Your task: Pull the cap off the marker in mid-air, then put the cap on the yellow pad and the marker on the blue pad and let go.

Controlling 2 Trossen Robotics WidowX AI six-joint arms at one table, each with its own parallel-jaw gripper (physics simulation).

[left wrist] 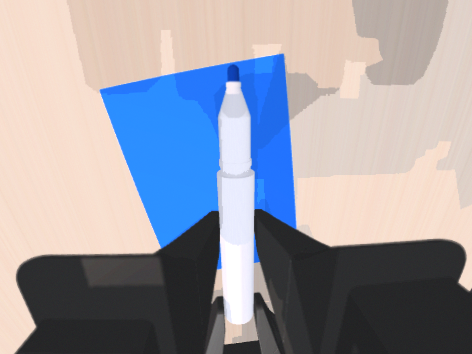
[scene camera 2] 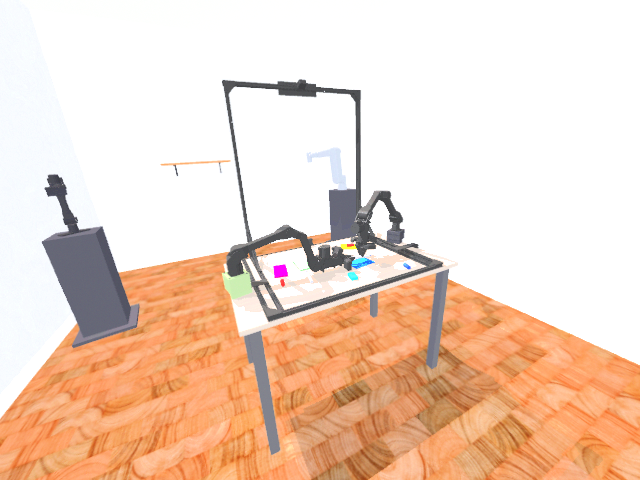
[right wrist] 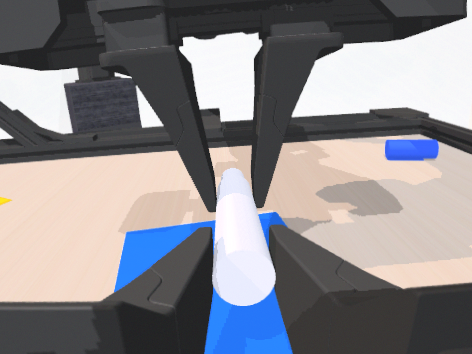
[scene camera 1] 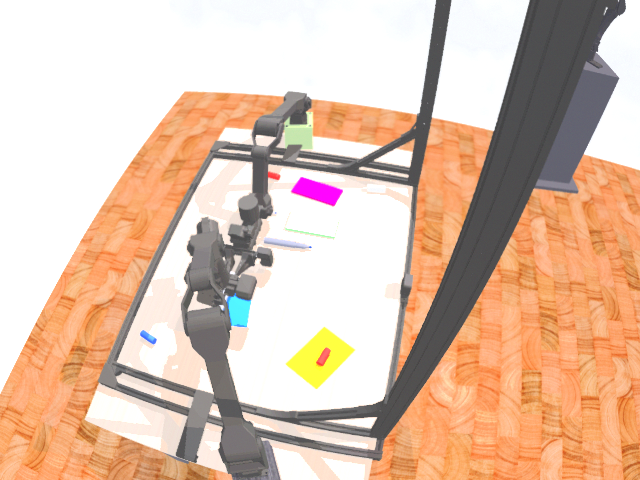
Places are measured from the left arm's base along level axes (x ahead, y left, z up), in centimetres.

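Pixels of known places: left gripper, between the fingertips: (left wrist: 236, 218) (scene camera 2: 361, 256) (right wrist: 235, 208) (scene camera 1: 225, 294); right gripper, between the fingertips: (left wrist: 239, 300) (scene camera 2: 354, 256) (right wrist: 240, 239) (scene camera 1: 230, 277); left arm's base, origin of its link: (scene camera 2: 395, 229) (right wrist: 97, 80) (scene camera 1: 251, 463); right arm's base, origin of its link: (scene camera 2: 235, 273) (scene camera 1: 298, 119).
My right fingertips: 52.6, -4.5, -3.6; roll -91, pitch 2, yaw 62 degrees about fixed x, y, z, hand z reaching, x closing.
Observation:
For each thing: its top centre in the pictures, then the offset to it from my right fingertips, as dx, dy, dz.
- white marker, centre of its top: (left wrist: 239, 233) (right wrist: 233, 173) -4.7, +2.4, +0.5
- blue pad, centre of its top: (right wrist: 219, 285) (left wrist: 216, 188) (scene camera 1: 232, 301) (scene camera 2: 360, 262) -4.6, +1.2, -5.1
- red cap, centre of its top: (scene camera 1: 324, 355) -26.9, -18.8, -3.3
- yellow pad, centre of its top: (scene camera 1: 320, 357) -26.4, -18.0, -5.1
- blue cap, centre of its top: (right wrist: 411, 140) (scene camera 1: 147, 335) (scene camera 2: 406, 264) -11.6, +27.0, -3.1
- second pen, centre of its top: (scene camera 1: 287, 241) +10.5, -18.0, -3.3
- magenta pad, centre of its top: (scene camera 1: 317, 190) (scene camera 2: 280, 270) +29.7, -31.9, -4.4
- red cylinder, centre of its top: (scene camera 1: 272, 173) (scene camera 2: 282, 281) +40.1, -19.1, -3.1
- white block, centre of its top: (scene camera 1: 376, 186) +25.5, -50.9, -3.0
- cyan piece, centre of its top: (scene camera 2: 352, 274) +14.3, +7.3, -3.7
The white marker (left wrist: 235, 200) (right wrist: 237, 240) is held in mid-air above the blue pad (left wrist: 150, 145) (right wrist: 150, 255) (scene camera 1: 238, 311). Its blue tip is bare. My right gripper (right wrist: 240, 239) (left wrist: 239, 300) is shut on the marker near its blunt rear end. My left gripper (left wrist: 236, 218) (right wrist: 235, 208) is shut across the marker's body, farther forward, with fingers coming from above. A red cap (scene camera 1: 323, 357) lies on the yellow pad (scene camera 1: 302, 363). A blue cap (scene camera 1: 148, 336) (right wrist: 411, 150) (scene camera 2: 406, 266) lies on its side on the table. In scene camera 1 the arms hide the held marker.
A second pen (scene camera 1: 286, 242) lies beside a white, green-edged pad (scene camera 1: 311, 225). A magenta pad (scene camera 1: 316, 191) (scene camera 2: 280, 271), a red cylinder (scene camera 1: 273, 175) (scene camera 2: 282, 282) and a white block (scene camera 1: 376, 188) lie farther back. A cyan piece (scene camera 2: 352, 275) lies near the blue pad. A dark frame edges the table.

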